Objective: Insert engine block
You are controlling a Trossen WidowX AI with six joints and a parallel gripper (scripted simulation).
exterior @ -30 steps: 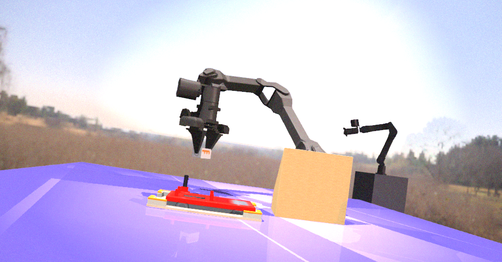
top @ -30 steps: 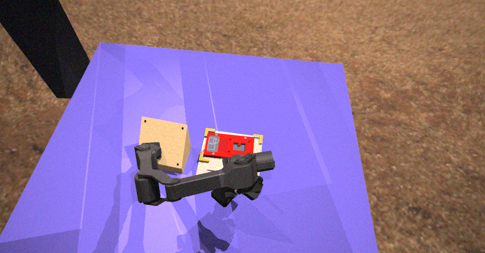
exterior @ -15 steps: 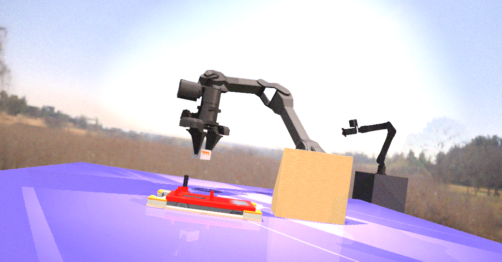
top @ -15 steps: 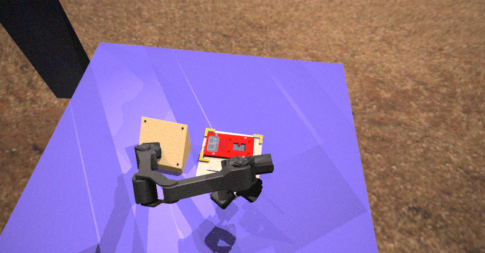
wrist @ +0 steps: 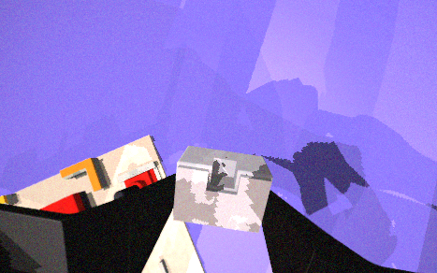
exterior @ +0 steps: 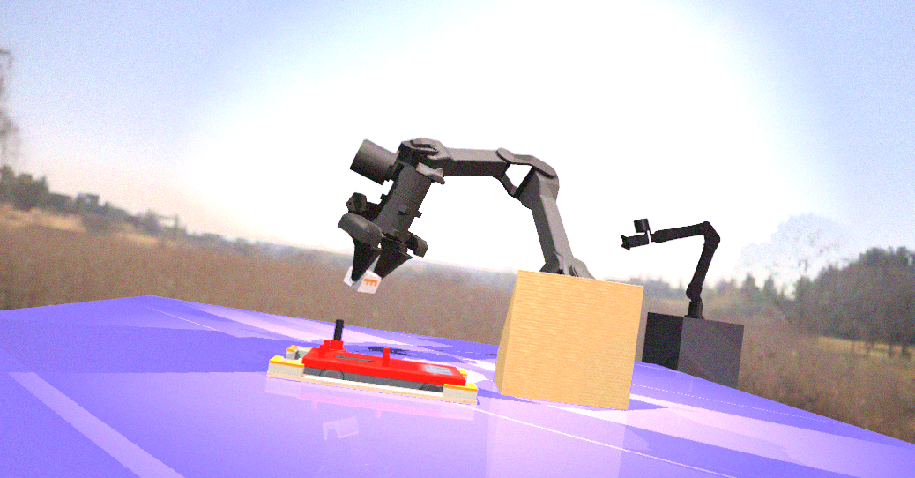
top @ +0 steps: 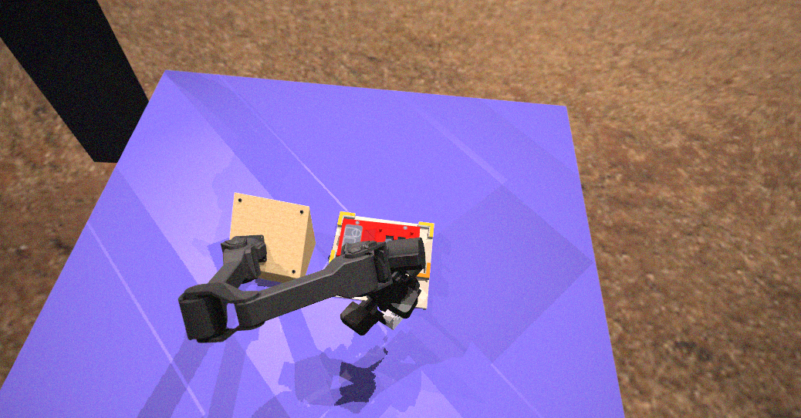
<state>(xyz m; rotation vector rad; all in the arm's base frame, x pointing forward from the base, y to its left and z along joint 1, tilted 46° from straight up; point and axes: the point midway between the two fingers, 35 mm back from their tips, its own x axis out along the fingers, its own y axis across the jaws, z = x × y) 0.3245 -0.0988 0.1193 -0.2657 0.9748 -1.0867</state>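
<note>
My gripper tip is 30 mm short of the black peg, 100 mm to the right of it and 90 mm above it. Also, from my gripper tip: grey engine block (10 mm above); then beige base plate (20 mm behind, 200 mm to the left, 110 mm below).
</note>
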